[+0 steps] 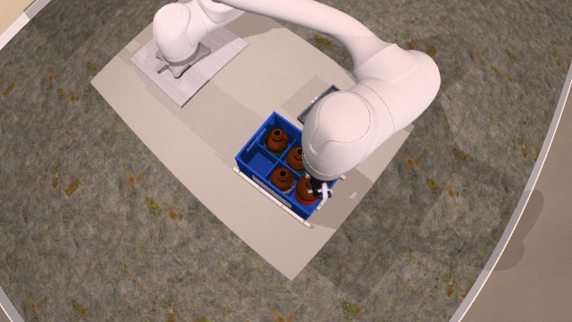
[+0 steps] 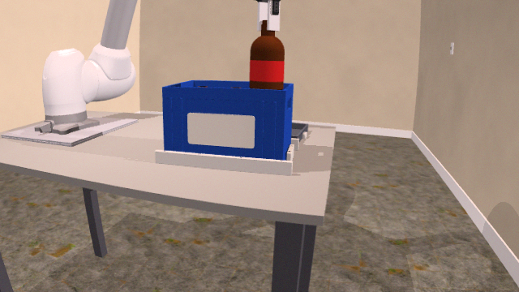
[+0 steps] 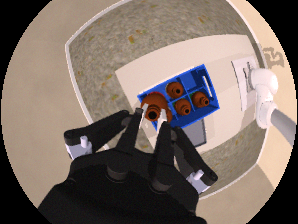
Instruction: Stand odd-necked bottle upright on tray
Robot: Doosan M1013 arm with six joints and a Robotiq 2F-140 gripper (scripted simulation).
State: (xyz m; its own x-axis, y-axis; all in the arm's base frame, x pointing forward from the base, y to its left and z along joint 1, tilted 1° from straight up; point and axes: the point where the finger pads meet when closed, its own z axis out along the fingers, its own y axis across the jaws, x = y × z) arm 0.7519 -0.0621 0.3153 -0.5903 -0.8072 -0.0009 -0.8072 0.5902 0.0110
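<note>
Right now my hand is 9 cm above the bottle. From my hand the other things lie so: crate 9 cm behind, 3 cm to the left, 25 cm below; then dark grey tray 10 cm behind, 29 cm to the left, 32 cm below.
</note>
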